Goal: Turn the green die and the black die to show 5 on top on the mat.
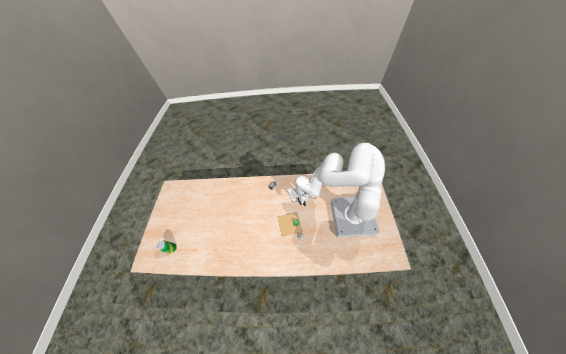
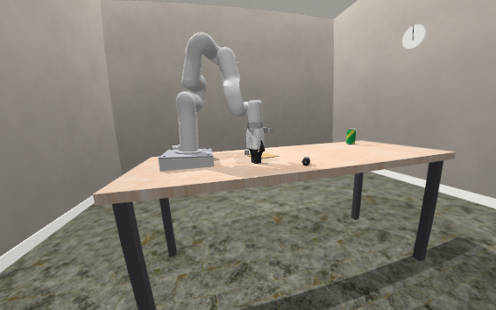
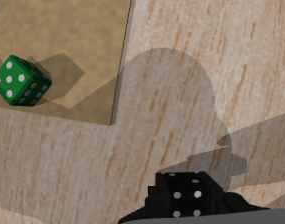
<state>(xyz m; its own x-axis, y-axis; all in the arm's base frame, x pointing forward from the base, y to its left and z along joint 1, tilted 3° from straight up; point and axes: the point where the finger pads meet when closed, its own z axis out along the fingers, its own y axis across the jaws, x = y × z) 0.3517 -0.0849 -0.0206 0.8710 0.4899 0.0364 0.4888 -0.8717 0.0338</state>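
The black die lies 10 mm below my hand. From my hand the other things lie so: green die 160 mm to the left, 20 mm ahead; then dark tool 220 mm ahead, 110 mm to the right; then tan mat 170 mm to the left, 60 mm ahead, 20 mm below.
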